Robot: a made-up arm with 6 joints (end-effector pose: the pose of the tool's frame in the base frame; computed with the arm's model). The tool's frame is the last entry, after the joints. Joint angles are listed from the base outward.
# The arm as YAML. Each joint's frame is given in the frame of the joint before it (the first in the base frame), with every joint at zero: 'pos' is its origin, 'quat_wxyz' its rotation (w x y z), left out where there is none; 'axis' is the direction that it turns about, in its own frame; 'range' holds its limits. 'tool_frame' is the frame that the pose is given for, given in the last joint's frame.
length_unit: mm
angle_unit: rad
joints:
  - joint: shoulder
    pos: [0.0, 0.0, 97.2]
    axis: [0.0, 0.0, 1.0]
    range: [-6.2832, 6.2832]
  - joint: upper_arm
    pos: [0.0, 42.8, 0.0]
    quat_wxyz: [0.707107, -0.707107, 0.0, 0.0]
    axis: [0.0, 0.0, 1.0]
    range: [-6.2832, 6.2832]
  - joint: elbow
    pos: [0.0, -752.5, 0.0]
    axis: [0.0, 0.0, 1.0]
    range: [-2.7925, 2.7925]
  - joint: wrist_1
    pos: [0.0, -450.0, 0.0]
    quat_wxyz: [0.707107, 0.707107, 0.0, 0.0]
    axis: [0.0, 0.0, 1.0]
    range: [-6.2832, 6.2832]
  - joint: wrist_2
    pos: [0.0, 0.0, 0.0]
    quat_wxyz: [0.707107, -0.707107, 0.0, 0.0]
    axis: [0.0, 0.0, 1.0]
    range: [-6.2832, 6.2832]
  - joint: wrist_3
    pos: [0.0, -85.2, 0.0]
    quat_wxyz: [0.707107, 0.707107, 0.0, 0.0]
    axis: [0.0, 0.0, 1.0]
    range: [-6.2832, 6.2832]
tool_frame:
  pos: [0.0, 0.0, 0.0]
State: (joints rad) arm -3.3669 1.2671 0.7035 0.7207 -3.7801 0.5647
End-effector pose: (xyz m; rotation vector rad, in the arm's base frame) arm -1.0451 0.1612 0.1386 1.9587 -0.5412 1.7191
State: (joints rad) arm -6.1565 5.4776 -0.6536 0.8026 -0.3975 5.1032
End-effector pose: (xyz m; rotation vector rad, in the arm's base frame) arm -1.0644 -0.1163 0.6545 0.6620 -1.6051 0.0318
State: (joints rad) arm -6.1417 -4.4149 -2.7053 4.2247 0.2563 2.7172
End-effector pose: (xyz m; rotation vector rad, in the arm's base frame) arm 0.3108 0.0682 0.2257 -0.0373 -1.0080 0.8292
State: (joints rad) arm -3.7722 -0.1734 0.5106 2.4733 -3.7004 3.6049
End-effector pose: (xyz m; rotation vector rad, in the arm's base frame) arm -0.0108 -0.0798 1.2066 1.6778 -2.1697 1.2176
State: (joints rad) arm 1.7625 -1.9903 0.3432 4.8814 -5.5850 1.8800
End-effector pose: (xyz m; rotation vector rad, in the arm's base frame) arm 0.2399 -1.1776 -0.2394 1.7200 -1.1512 2.1634
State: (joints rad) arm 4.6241 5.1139 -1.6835 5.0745 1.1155 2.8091
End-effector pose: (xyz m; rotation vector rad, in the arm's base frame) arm 0.0470 0.8567 -0.0683 -2.1412 -0.0610 1.2619
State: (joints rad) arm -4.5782 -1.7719 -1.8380 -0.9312 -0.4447 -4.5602
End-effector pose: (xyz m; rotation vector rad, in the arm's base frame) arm -0.0073 -0.4853 -0.5134 1.3443 -2.4533 -1.1889
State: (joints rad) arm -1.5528 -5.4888 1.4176 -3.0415 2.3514 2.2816
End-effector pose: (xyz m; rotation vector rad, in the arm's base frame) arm 0.0527 -0.8847 0.4395 0.0316 -0.2053 -2.4717
